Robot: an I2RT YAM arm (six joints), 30 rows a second.
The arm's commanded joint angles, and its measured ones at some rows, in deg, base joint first. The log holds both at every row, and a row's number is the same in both.
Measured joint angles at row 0:
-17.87, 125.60, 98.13, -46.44, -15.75, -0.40
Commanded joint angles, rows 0 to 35:
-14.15, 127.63, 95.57, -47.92, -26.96, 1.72
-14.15, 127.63, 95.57, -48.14, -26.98, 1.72
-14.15, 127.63, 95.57, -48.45, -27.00, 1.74
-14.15, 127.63, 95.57, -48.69, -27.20, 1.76
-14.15, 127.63, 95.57, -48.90, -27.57, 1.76
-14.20, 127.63, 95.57, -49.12, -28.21, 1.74
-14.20, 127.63, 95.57, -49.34, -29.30, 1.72
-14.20, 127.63, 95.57, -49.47, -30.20, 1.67
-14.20, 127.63, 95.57, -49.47, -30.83, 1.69
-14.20, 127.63, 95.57, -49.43, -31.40, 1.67
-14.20, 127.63, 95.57, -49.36, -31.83, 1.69
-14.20, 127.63, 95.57, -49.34, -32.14, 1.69
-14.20, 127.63, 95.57, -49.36, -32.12, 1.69
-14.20, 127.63, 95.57, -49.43, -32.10, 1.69
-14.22, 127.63, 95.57, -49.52, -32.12, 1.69
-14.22, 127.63, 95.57, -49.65, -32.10, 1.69
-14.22, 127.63, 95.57, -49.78, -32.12, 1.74
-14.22, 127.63, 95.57, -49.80, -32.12, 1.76
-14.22, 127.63, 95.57, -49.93, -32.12, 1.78
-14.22, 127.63, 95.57, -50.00, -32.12, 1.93
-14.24, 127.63, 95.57, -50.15, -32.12, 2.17
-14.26, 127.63, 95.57, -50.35, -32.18, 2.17
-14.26, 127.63, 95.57, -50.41, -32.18, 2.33
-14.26, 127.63, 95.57, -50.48, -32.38, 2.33
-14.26, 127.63, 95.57, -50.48, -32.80, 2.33
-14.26, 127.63, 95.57, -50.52, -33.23, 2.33
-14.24, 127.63, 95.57, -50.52, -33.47, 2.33
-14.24, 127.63, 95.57, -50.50, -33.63, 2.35
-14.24, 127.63, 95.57, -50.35, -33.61, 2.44
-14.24, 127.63, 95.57, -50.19, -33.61, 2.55
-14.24, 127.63, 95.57, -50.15, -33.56, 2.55
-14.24, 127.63, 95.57, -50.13, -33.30, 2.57
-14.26, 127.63, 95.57, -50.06, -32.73, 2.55
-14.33, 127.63, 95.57, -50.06, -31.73, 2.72
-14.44, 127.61, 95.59, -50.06, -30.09, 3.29
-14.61, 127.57, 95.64, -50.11, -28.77, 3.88
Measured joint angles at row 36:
-17.30, 124.86, 97.54, -51.16, -23.94, 3.53
